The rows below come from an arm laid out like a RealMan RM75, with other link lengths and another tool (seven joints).
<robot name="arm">
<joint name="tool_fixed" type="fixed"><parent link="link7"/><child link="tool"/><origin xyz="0.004 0.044 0.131" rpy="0.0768 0 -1.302"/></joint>
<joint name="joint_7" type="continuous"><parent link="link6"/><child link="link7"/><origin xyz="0 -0.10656 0" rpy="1.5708 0 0"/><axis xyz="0 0 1"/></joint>
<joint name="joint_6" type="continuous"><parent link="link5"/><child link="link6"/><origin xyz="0 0 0" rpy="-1.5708 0 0"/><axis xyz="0 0 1"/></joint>
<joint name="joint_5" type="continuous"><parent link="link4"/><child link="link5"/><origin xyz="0 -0.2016 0" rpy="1.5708 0 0"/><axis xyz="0 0 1"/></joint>
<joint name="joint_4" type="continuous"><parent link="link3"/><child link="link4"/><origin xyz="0 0 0" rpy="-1.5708 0 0"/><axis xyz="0 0 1"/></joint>
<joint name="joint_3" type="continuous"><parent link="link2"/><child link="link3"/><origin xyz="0 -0.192 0" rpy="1.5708 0 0"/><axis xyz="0 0 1"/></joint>
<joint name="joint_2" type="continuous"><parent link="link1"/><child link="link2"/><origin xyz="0 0 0" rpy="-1.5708 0 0"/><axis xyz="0 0 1"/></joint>
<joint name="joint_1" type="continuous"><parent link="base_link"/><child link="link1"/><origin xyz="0 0 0.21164"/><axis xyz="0 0 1"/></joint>
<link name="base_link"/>
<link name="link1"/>
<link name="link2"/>
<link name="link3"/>
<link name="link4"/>
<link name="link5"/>
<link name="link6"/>
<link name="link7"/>
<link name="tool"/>
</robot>
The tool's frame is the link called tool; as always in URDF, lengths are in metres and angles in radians. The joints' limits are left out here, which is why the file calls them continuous.
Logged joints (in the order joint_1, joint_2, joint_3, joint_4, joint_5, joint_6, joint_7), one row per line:
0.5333 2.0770 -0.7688 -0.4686 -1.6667 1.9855 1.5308
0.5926 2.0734 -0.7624 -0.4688 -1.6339 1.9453 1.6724
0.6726 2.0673 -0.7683 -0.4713 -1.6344 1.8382 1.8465
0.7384 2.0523 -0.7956 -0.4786 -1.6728 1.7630 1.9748
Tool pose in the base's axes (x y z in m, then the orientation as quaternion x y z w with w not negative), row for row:
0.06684 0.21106 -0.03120 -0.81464 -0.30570 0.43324 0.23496
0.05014 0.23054 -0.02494 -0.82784 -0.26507 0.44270 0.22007
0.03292 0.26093 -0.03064 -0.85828 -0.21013 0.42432 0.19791
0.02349 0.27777 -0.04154 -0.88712 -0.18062 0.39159 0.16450
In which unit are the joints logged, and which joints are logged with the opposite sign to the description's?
The joints are logged in radians. Opposite sign: joint_6.
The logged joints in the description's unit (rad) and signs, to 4 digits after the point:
0.5333 2.0770 -0.7688 -0.4686 -1.6667 -1.9855 1.5308
0.5926 2.0734 -0.7624 -0.4688 -1.6339 -1.9453 1.6724
0.6726 2.0673 -0.7683 -0.4713 -1.6344 -1.8382 1.8465
0.7384 2.0523 -0.7956 -0.4786 -1.6728 -1.7630 1.9748

